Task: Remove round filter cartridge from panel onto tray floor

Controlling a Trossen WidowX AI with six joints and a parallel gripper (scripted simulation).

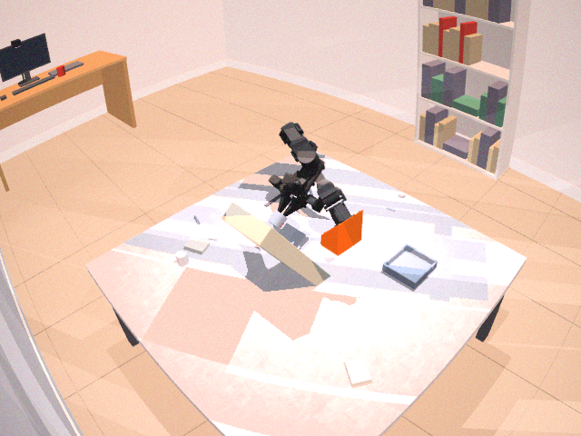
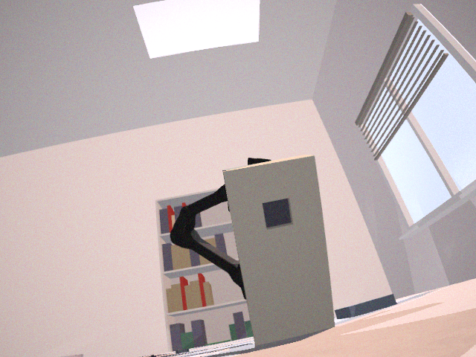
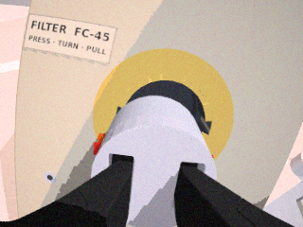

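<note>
Right now the beige service panel is 110 mm below my gripper tip, 10 mm to the right of it and 10 mm ahead of it. Round my gripper tip: round filter cartridge 10 mm below, 10 mm ahead; blue-grey tray 330 mm behind, 310 mm to the left, 280 mm below.
</note>
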